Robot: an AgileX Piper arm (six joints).
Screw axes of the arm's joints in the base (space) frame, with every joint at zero. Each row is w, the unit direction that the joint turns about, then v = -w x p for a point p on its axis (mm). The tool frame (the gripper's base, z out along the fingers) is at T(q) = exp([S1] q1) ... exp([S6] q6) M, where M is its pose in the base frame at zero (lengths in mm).
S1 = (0, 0, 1, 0, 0, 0)
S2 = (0, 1, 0, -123, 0, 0)
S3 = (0, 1, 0, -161.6, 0, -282.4)
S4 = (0.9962, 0, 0.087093, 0, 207.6, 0)
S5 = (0, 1, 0, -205.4, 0, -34.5)
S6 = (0.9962, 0, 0.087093, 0, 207.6, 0)
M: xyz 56.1 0 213.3 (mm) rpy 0 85.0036 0 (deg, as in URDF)
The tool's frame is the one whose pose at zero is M.
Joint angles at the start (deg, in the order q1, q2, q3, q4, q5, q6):
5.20, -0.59, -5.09, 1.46, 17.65, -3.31
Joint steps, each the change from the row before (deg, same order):
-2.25, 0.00, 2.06, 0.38, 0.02, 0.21
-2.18, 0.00, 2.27, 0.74, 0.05, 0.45
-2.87, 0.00, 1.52, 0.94, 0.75, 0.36
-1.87, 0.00, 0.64, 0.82, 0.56, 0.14
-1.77, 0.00, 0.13, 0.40, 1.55, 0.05
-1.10, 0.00, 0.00, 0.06, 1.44, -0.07
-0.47, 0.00, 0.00, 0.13, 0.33, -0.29
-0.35, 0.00, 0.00, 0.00, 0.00, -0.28
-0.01, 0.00, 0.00, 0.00, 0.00, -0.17
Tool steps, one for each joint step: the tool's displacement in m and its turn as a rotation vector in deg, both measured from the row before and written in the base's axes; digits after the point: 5 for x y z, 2 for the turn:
0.00199, -0.00167, -0.01202, 0.43, 2.12, -2.21
0.00160, -0.00158, -0.01335, 1.10, 2.36, -2.16
0.00050, -0.00216, -0.01005, 1.31, 2.26, -2.82
-0.00001, -0.00128, -0.00459, 1.01, 1.15, -1.80
-0.00066, -0.00120, -0.00311, 0.58, 1.63, -1.63
-0.00071, -0.00073, -0.00217, 0.14, 1.43, -0.96
-0.00018, -0.00029, -0.00049, -0.11, 0.34, -0.34
-0.00002, -0.00032, 0.00000, -0.26, 0.03, -0.26
0.00000, -0.00001, 0.00000, -0.16, 0.02, 0.04

